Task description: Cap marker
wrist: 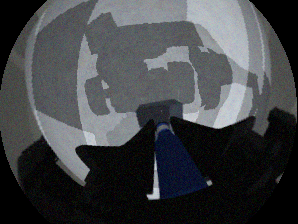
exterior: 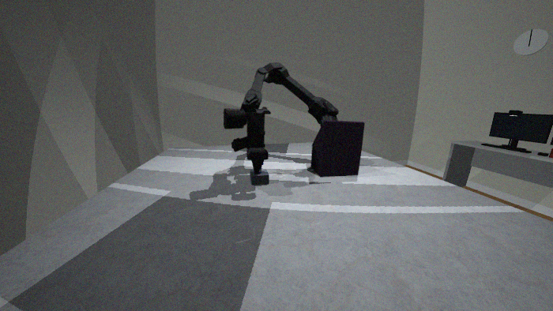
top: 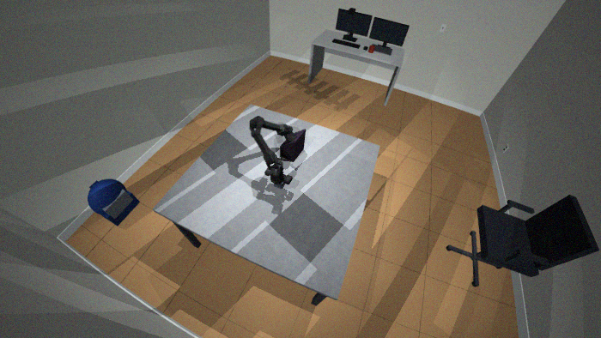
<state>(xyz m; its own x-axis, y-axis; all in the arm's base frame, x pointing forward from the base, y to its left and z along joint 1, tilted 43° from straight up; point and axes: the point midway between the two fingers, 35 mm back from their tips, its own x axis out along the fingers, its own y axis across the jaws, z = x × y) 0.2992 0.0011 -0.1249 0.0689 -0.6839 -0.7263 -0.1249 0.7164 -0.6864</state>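
Now: the blue cap 1 cm behind my gripper tip and 5 cm above it. Round my gripper tip: dark holder block 1 cm behind, 2 cm below.
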